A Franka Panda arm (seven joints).
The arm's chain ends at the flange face. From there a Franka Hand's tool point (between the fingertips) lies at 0.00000 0.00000 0.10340 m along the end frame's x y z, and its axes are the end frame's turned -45 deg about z.
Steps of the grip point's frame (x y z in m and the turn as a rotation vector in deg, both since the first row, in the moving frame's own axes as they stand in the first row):
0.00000, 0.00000, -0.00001, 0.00, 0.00, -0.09
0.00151, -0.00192, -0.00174, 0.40, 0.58, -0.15
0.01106, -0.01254, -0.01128, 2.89, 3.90, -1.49
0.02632, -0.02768, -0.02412, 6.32, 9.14, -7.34
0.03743, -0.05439, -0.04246, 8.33, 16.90, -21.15
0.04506, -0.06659, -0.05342, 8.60, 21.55, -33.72
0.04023, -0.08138, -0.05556, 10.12, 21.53, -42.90
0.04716, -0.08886, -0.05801, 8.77, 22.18, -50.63
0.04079, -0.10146, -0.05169, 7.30, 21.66, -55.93
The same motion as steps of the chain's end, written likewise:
0.00000, 0.00000, -0.00001, 0.00, 0.00, -0.09
-0.00052, -0.00117, -0.00173, 0.69, 0.13, -0.15
-0.00222, -0.00802, -0.01091, 4.80, 0.71, -1.49
-0.00327, -0.01840, -0.02218, 10.93, 1.99, -7.34
-0.01667, -0.03205, -0.03698, 17.84, 6.06, -21.15
-0.01953, -0.03900, -0.04530, 21.32, 9.16, -33.72
-0.02772, -0.04523, -0.04718, 22.38, 8.07, -42.90
-0.02790, -0.05569, -0.04974, 21.88, 9.48, -50.63
-0.04159, -0.06196, -0.04420, 20.48, 10.15, -55.93

